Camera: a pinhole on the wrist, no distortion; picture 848 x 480 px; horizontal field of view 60.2 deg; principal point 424.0 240.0 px. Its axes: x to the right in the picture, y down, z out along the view. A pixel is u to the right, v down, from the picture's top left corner.
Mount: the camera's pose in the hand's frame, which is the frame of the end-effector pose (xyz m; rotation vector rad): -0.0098 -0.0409 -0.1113 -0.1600 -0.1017 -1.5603
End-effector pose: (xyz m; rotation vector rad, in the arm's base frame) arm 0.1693 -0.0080 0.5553 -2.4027 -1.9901 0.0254
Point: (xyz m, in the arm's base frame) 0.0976 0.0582 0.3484
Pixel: 634 355
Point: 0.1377 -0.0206 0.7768
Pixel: behind the camera
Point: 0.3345 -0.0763 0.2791
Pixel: 146 168
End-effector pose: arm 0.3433 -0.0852 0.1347 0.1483 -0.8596 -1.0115
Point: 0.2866 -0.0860 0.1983
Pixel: 425 334
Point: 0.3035 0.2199 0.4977
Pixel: 33 164
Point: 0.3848 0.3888 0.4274
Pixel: outside the picture
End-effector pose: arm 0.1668 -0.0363 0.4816 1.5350 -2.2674 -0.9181
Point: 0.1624 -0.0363 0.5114
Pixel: 82 272
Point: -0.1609 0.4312 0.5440
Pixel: outside the picture
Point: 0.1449 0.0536 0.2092
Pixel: 743 156
